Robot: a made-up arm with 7 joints. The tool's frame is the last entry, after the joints. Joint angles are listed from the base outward.
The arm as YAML. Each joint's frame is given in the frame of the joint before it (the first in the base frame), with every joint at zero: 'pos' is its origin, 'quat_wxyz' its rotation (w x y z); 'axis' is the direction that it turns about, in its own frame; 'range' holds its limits. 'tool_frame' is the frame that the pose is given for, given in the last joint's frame.
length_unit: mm
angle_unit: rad
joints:
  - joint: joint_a
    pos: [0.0, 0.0, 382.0]
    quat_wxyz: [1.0, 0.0, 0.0, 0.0]
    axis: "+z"
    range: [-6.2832, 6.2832]
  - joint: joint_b
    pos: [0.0, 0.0, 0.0]
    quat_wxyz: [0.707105, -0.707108, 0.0, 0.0]
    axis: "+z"
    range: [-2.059, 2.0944]
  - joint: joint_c
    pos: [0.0, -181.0, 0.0]
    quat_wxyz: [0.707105, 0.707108, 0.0, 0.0]
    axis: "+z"
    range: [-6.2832, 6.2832]
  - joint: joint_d
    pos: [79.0, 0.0, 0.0]
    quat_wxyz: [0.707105, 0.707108, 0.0, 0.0]
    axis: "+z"
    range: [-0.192, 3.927]
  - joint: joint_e
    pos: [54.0, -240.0, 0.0]
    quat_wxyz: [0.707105, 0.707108, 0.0, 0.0]
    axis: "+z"
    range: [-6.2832, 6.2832]
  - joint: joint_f
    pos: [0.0, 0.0, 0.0]
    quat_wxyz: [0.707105, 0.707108, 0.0, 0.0]
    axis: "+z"
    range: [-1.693, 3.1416]
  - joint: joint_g
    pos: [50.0, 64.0, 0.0]
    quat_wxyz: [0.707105, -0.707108, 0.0, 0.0]
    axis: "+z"
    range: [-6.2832, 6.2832]
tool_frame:
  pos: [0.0, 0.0, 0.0]
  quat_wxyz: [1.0, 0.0, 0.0, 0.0]
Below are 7 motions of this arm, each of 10 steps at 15 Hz.
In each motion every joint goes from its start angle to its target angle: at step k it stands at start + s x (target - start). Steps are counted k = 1, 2, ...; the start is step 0. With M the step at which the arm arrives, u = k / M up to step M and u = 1 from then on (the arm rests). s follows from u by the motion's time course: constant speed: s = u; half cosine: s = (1 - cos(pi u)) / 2; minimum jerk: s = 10 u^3 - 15 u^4 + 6 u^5.
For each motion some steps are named. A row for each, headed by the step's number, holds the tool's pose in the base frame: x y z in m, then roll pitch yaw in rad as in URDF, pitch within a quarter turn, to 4 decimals.
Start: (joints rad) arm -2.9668 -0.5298 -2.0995 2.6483 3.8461 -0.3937 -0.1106
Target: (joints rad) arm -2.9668 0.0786 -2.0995 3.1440 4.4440 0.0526 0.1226
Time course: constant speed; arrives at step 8
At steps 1, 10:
1: 0.2066 0.2301 0.7540 0.7904 0.4442 2.3273
10: -0.0671 0.0433 0.8663 -0.0579 0.0089 2.6433

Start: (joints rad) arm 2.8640 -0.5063 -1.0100 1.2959 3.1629 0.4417 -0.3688
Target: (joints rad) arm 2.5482 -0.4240 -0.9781 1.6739 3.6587 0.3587 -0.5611
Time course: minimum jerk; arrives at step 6
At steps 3, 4, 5, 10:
3: 0.0358 0.3490 0.6491 0.4976 1.0236 1.9901
4: 0.0680 0.3363 0.6791 0.5904 0.9409 1.9637
5: 0.0856 0.3258 0.6970 0.6338 0.8882 1.9432
10: 0.0890 0.3234 0.7006 0.6416 0.8773 1.9387

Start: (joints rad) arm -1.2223 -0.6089 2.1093 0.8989 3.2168 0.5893 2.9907
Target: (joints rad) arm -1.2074 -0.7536 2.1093 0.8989 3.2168 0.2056 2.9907
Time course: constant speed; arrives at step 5
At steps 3, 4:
3: 0.2278 0.2363 0.2724 2.2880 -0.6203 1.6486
4: 0.2252 0.2286 0.2674 2.3259 -0.5418 1.5901

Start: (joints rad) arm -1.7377 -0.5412 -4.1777 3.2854 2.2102 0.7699 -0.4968
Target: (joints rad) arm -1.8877 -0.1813 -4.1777 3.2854 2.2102 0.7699 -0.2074
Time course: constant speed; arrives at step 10
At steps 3, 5, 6, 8, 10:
3: 0.0170 0.2002 0.8297 0.1373 -1.0428 -0.9463
5: 0.0152 0.1679 0.8428 0.1470 -1.0033 -0.9547
6: 0.0134 0.1515 0.8485 0.1531 -0.9842 -0.9592
8: 0.0084 0.1184 0.8581 0.1679 -0.9475 -0.9689
10: 0.0012 0.0853 0.8652 0.1858 -0.9129 -0.9791

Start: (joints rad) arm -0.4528 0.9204 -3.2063 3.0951 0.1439 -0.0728 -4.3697
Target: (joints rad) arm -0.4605 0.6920 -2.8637 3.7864 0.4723 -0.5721 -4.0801
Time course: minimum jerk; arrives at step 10
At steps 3, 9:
3: 0.3602 -0.1634 0.6388 1.0305 -0.4953 1.4261
9: 0.3329 -0.0738 0.5261 2.1852 -1.2095 1.0338

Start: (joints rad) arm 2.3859 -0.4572 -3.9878 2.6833 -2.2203 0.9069 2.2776
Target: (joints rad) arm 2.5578 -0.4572 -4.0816 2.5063 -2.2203 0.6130 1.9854
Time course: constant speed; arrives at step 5
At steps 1, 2, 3, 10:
1: 0.1406 -0.3113 0.7778 -0.2471 -0.2445 1.3374
2: 0.1495 -0.3181 0.7699 -0.1707 -0.3143 1.2870
3: 0.1582 -0.3242 0.7615 -0.0855 -0.3760 1.2296
10: 0.1753 -0.3343 0.7432 0.1106 -0.4705 1.0953

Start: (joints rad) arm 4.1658 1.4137 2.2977 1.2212 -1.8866 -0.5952 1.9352
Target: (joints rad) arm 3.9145 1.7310 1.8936 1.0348 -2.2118 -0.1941 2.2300
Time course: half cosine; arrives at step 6
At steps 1, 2, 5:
1: 0.1397 -0.1771 0.6683 -0.4840 -0.4814 -1.6611
2: 0.1479 -0.1996 0.6438 -0.6189 -0.4097 -1.6631
5: 0.1633 -0.2644 0.5381 -1.0284 -0.0891 -1.7366

